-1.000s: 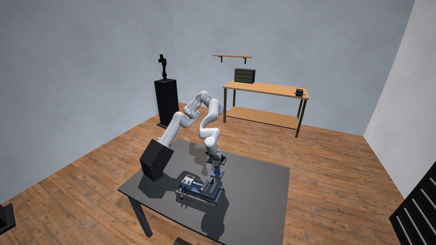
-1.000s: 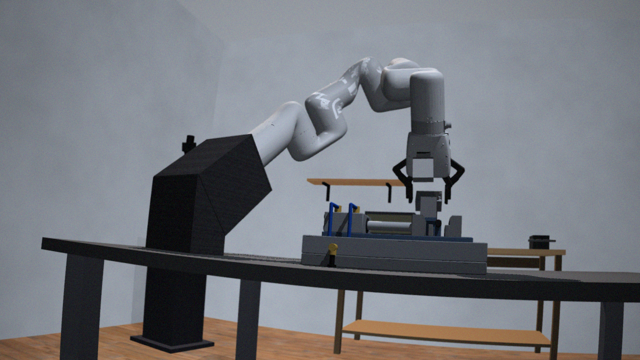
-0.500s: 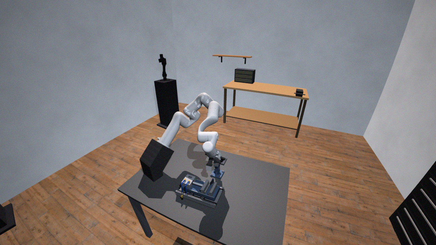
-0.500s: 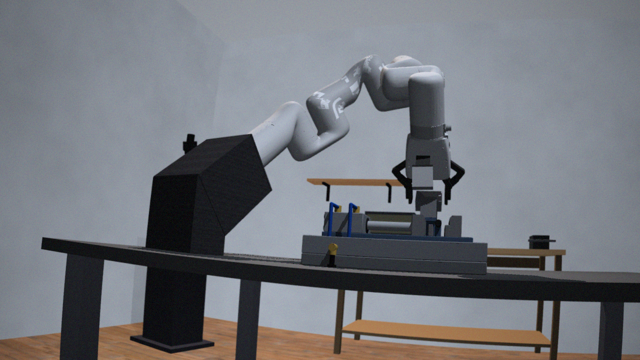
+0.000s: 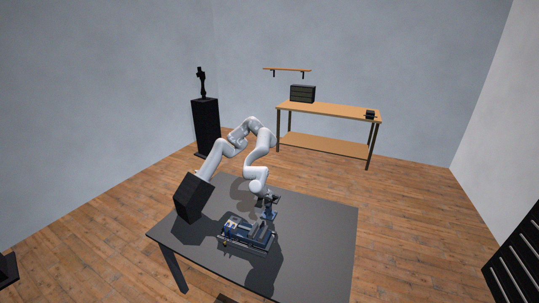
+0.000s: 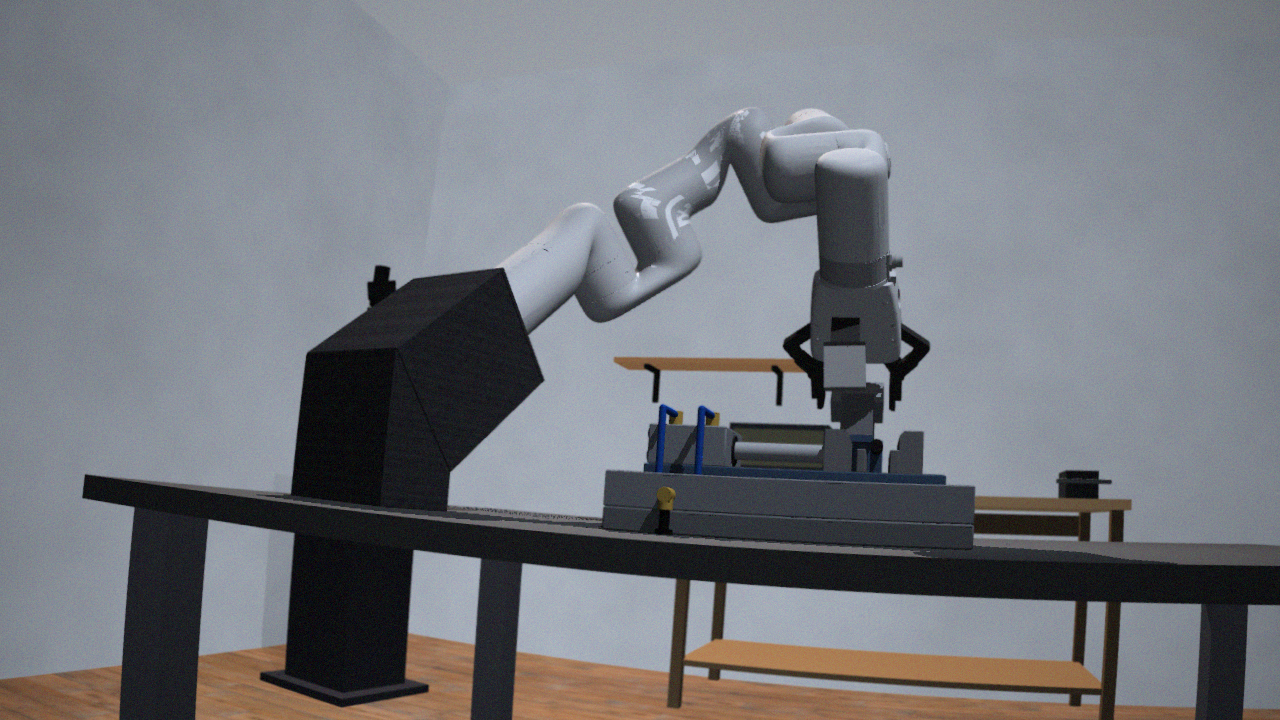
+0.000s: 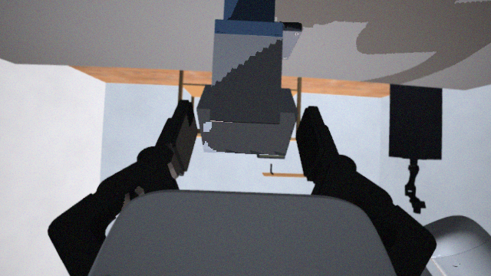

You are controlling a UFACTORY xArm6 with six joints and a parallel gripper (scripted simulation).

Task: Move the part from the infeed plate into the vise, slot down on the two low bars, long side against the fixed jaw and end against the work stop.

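The part lies 10 mm to the left of my hand and 10 mm below it. Round my hand: moving jaw: 210 mm to the right, 90 mm below, 40 mm ahead; then work stop: 160 mm to the right, 70 mm below, 60 mm ahead; then fixed jaw: 200 mm to the right, 100 mm ahead, 90 mm below.
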